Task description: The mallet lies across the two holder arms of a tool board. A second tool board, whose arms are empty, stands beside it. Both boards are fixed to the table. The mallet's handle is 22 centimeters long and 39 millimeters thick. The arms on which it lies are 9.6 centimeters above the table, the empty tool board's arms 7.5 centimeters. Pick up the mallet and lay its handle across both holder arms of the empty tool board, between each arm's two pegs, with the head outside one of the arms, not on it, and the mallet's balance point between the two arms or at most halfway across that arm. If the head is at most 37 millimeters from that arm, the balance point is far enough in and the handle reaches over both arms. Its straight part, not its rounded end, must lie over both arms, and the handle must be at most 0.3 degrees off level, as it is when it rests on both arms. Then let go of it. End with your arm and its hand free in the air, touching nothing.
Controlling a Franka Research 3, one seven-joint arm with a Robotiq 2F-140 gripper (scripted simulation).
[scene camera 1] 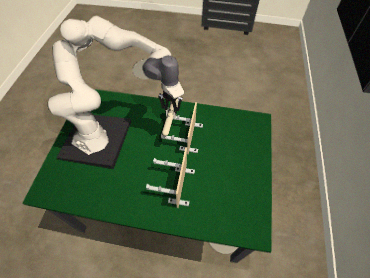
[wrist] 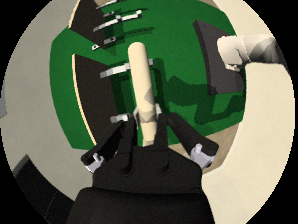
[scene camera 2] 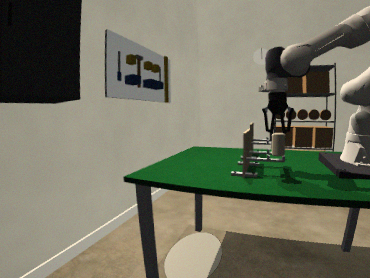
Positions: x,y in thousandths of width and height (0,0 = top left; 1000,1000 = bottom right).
Labels:
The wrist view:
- my gripper: 495,493
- mallet: 465,257
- tool board: 317,417
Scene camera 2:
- my gripper: 750,534

